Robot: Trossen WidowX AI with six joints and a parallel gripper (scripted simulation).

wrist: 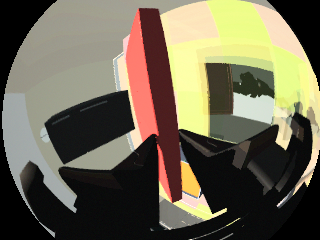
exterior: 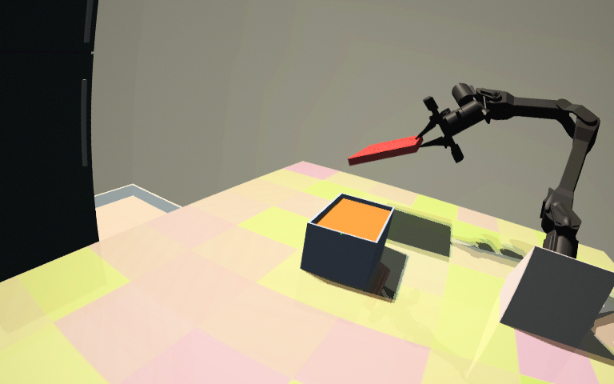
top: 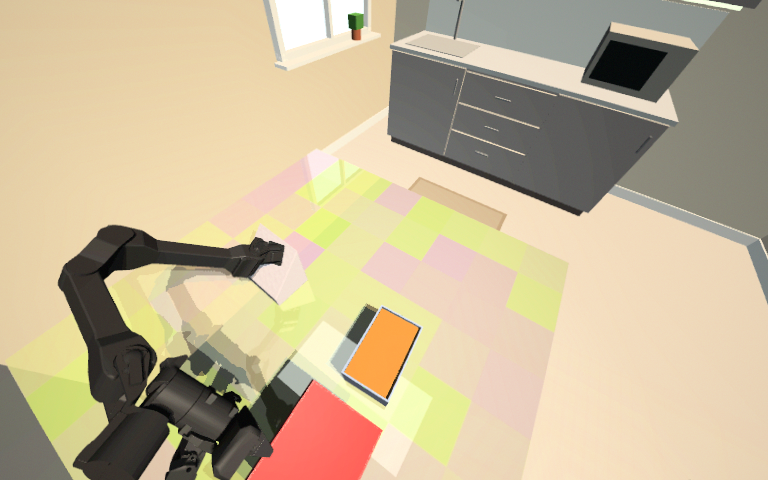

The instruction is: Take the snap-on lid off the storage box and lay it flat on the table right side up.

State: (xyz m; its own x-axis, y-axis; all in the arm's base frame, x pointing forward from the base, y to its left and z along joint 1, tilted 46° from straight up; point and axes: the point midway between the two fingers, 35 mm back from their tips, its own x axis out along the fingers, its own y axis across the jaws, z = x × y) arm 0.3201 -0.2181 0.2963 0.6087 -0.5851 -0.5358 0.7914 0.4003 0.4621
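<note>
The red lid is 7 cm ahead of my gripper tip and 3 cm below it. Also, from my gripper tip: storage box: 27 cm to the left, 18 cm below, 9 cm ahead.
</note>
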